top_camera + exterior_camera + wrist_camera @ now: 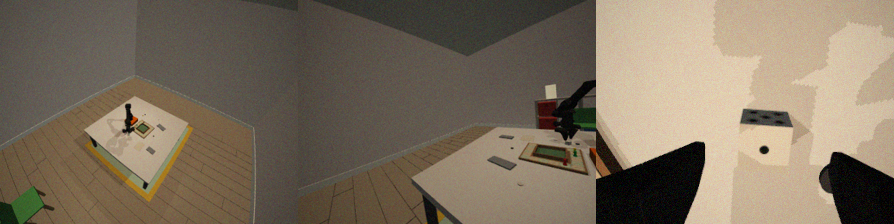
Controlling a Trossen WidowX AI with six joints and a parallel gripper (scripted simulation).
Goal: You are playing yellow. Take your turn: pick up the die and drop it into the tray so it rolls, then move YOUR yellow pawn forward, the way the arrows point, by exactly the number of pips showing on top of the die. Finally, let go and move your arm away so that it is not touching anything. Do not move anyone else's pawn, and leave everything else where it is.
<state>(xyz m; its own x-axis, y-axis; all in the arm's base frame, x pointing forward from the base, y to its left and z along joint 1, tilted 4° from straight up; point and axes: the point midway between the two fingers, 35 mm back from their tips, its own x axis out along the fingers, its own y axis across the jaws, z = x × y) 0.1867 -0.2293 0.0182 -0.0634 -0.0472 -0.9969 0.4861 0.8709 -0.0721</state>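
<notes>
The white die is 2 cm below my gripper tip. Round my gripper tip: green felt tray 25 cm to the left, 8 cm ahead, 3 cm below; green pawn 22 cm to the left, 3 cm behind, 1 cm below; yellow pawn 18 cm to the left, 3 cm behind, 1 cm below.
</notes>
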